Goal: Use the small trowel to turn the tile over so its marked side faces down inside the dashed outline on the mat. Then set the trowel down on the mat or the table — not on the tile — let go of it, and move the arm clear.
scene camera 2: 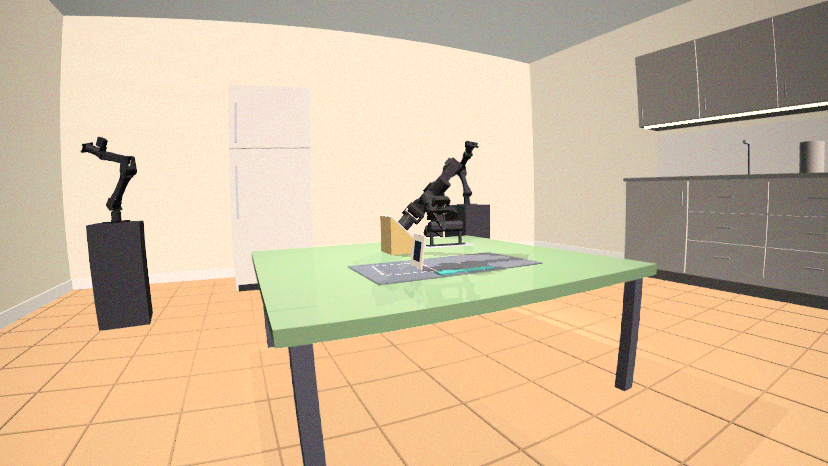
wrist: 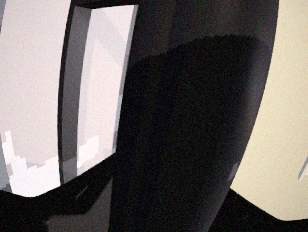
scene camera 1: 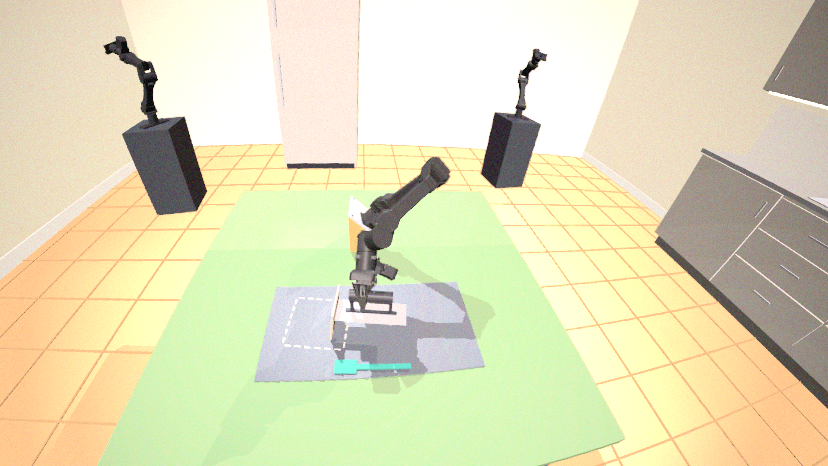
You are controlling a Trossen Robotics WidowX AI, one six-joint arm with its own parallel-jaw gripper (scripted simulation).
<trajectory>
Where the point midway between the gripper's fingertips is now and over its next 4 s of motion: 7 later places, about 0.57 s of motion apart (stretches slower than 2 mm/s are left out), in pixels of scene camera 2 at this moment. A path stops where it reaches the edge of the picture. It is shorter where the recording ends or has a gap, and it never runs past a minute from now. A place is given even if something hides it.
My gripper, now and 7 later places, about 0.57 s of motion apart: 443, 233; 444, 232; 455, 225; 465, 231; 472, 236; 472, 242; 472, 245; 470, 239
</trajectory>
